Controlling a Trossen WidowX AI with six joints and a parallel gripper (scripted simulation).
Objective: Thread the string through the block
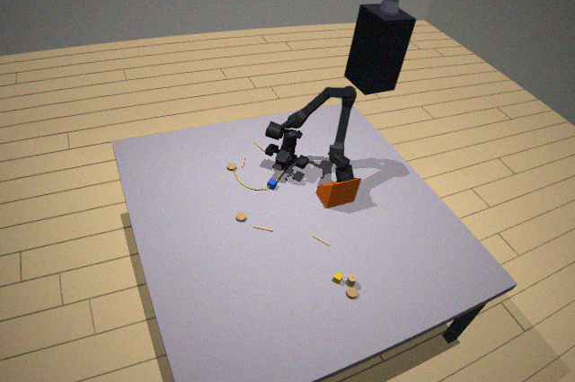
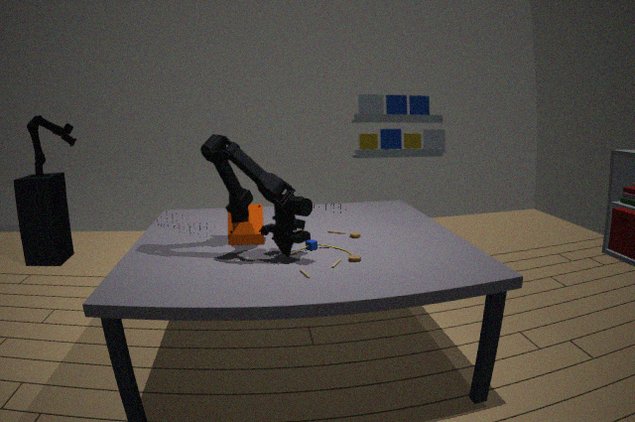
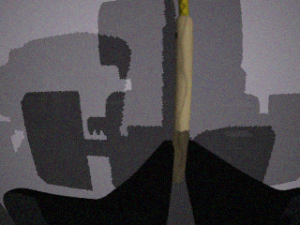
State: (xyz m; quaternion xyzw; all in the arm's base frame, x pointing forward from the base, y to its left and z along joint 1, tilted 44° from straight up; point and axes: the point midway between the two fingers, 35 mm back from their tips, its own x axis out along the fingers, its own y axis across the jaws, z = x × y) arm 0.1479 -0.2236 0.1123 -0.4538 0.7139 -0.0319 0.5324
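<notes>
Now: the thin wooden stick 3 cm ahead of my gripper tip, 2 cm to the left of it and 1 cm above it. Round my gripper tip: wooden block (62 cm to the left, 5 cm ahead, 2 cm above); blue cube (10 cm ahead, 7 cm to the left, 2 cm above); yellow cube (59 cm to the left, 9 cm ahead, 1 cm above).
</notes>
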